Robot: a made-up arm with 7 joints. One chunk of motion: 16 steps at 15 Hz.
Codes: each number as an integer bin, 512 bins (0 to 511) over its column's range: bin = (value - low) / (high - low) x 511, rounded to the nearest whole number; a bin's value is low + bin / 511 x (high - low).
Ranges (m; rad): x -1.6..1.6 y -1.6..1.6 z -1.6..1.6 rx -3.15..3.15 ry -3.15..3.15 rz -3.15..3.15
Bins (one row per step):
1: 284 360 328 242 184 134
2: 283 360 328 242 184 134
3: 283 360 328 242 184 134
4: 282 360 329 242 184 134
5: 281 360 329 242 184 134
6: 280 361 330 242 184 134
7: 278 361 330 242 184 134
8: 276 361 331 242 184 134
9: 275 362 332 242 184 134
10: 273 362 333 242 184 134
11: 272 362 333 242 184 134
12: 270 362 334 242 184 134
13: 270 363 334 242 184 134
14: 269 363 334 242 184 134
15: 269 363 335 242 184 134
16: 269 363 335 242 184 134
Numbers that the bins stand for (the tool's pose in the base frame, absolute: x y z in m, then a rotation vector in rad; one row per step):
1: 0.1785 0.6544 0.4540 -0.1664 -0.8815 -1.4979
2: 0.1722 0.6544 0.4540 -0.1664 -0.8815 -1.4979
3: 0.1722 0.6544 0.4540 -0.1664 -0.8815 -1.4979
4: 0.1659 0.6544 0.4603 -0.1664 -0.8815 -1.4979
5: 0.1597 0.6544 0.4603 -0.1664 -0.8815 -1.4979
6: 0.1534 0.6607 0.4665 -0.1664 -0.8815 -1.4979
7: 0.1409 0.6607 0.4665 -0.1664 -0.8815 -1.4979
8: 0.1284 0.6607 0.4728 -0.1664 -0.8815 -1.4979
9: 0.1221 0.6669 0.4791 -0.1664 -0.8815 -1.4979
10: 0.1096 0.6669 0.4853 -0.1664 -0.8815 -1.4979
11: 0.1033 0.6669 0.4853 -0.1664 -0.8815 -1.4979
12: 0.0908 0.6669 0.4916 -0.1664 -0.8815 -1.4979
13: 0.0908 0.6732 0.4916 -0.1664 -0.8815 -1.4979
14: 0.0845 0.6732 0.4916 -0.1664 -0.8815 -1.4979
15: 0.0845 0.6732 0.4978 -0.1664 -0.8815 -1.4979
16: 0.0845 0.6732 0.4978 -0.1664 -0.8815 -1.4979

